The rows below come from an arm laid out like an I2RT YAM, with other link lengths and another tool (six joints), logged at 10 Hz.
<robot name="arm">
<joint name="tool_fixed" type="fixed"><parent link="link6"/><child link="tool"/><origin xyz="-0.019 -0.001 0.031" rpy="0.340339 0 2.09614"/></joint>
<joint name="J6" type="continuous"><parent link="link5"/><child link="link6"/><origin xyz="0.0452 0 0.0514" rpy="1.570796 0 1.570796"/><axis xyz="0 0 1"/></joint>
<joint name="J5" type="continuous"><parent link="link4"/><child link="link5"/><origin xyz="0.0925 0.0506 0.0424" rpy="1.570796 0 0"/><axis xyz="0 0 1"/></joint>
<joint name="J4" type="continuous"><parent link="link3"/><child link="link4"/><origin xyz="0.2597 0.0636 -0.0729" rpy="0 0 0"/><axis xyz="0 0 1"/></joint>
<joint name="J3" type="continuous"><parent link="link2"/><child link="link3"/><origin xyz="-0.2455 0 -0.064" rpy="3.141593 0 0"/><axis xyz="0 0 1"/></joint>
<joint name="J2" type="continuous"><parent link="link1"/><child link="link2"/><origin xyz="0.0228 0.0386 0.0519" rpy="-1.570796 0 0"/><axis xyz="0 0 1"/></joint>
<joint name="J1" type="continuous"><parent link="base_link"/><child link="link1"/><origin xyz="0 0 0.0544" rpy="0 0 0"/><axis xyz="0 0 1"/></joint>
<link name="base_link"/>
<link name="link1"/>
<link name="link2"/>
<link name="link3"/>
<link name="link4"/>
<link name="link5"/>
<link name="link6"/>
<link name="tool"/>
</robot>
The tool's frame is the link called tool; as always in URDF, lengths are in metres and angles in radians. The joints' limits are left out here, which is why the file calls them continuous.
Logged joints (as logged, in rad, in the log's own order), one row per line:
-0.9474, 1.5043, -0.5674, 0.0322, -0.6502, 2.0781
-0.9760, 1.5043, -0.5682, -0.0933, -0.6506, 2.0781
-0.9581, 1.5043, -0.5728, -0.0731, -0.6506, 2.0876
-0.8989, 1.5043, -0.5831, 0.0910, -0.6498, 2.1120
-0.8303, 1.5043, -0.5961, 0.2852, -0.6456, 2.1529
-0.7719, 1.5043, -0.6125, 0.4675, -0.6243, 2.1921
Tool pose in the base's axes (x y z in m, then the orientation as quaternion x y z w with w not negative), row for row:
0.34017, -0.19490, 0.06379, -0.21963, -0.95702, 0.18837, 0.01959
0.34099, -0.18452, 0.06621, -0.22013, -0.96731, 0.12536, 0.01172
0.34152, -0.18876, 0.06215, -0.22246, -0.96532, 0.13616, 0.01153
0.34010, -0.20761, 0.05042, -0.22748, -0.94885, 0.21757, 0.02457
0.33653, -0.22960, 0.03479, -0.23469, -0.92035, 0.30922, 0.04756
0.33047, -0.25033, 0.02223, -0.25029, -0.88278, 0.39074, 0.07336
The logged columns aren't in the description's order. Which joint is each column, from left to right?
Columns, left to right: J4, J3, J1, J5, J6, J2.
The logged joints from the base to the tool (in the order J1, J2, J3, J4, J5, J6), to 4 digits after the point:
-0.5674, 2.0781, 1.5043, -0.9474, 0.0322, -0.6502
-0.5682, 2.0781, 1.5043, -0.9760, -0.0933, -0.6506
-0.5728, 2.0876, 1.5043, -0.9581, -0.0731, -0.6506
-0.5831, 2.1120, 1.5043, -0.8989, 0.0910, -0.6498
-0.5961, 2.1529, 1.5043, -0.8303, 0.2852, -0.6456
-0.6125, 2.1921, 1.5043, -0.7719, 0.4675, -0.6243

